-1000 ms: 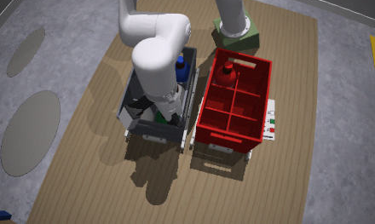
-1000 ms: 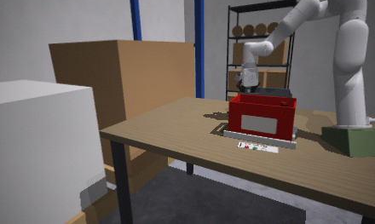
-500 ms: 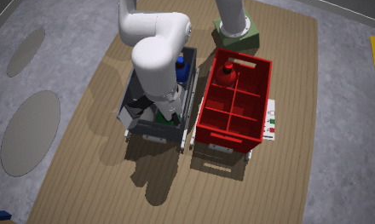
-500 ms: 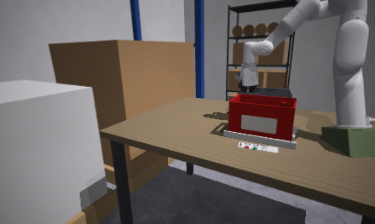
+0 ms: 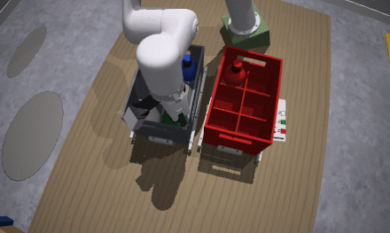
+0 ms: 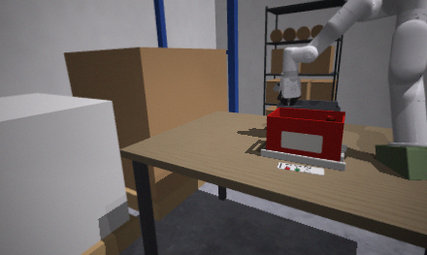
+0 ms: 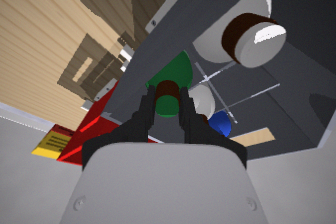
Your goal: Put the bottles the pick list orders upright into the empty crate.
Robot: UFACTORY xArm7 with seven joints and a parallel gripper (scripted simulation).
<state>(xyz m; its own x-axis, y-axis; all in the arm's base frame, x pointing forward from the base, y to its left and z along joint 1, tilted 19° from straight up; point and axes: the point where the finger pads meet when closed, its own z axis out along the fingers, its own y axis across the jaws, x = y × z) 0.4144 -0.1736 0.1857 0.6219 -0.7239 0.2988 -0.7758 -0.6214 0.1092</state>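
My hand is 70 mm above the green bottle. Round my hand: red crate (70 mm behind, 200 mm to the left, 70 mm below); then blue-label bottle (180 mm behind, 20 mm to the left, 70 mm below); then grey crate (90 mm behind, 30 mm to the right, 70 mm below).
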